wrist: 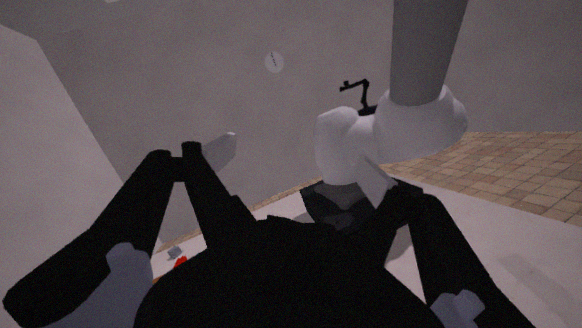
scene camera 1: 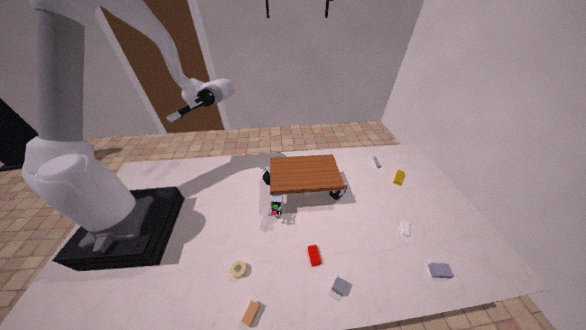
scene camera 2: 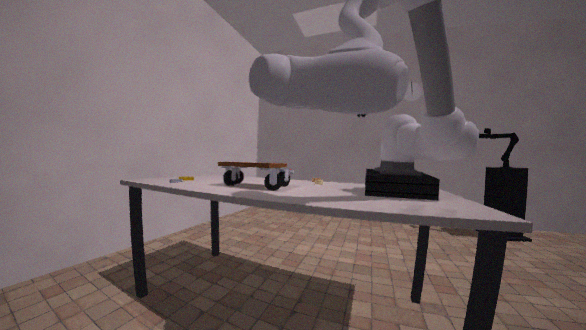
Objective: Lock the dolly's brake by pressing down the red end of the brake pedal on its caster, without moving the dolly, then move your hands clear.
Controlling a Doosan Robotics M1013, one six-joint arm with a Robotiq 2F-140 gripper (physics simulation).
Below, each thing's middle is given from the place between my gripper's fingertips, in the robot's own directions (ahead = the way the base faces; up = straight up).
My hand is 47 cm short of the dolly (scene camera 1: 297, 174), 26 cm to the left of it and 28 cm above it.
